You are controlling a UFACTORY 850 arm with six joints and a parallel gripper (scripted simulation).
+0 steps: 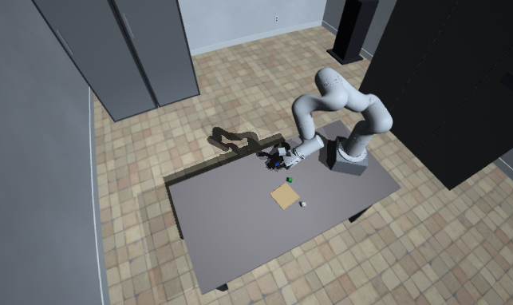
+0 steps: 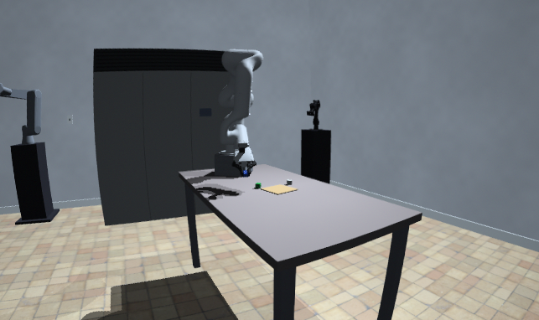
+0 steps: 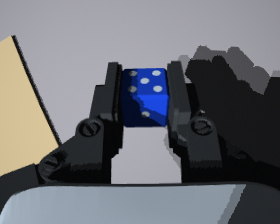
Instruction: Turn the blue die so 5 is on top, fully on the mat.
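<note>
Right now my hand is 50 mm past the green die, 90 mm to the right of it and 90 mm above it. Round my hand: blue die (10 mm ahead, 10 mm below); white die (40 mm behind, 280 mm to the left, 90 mm below); mat (30 mm ahead, 170 mm to the left, 100 mm below).
</note>
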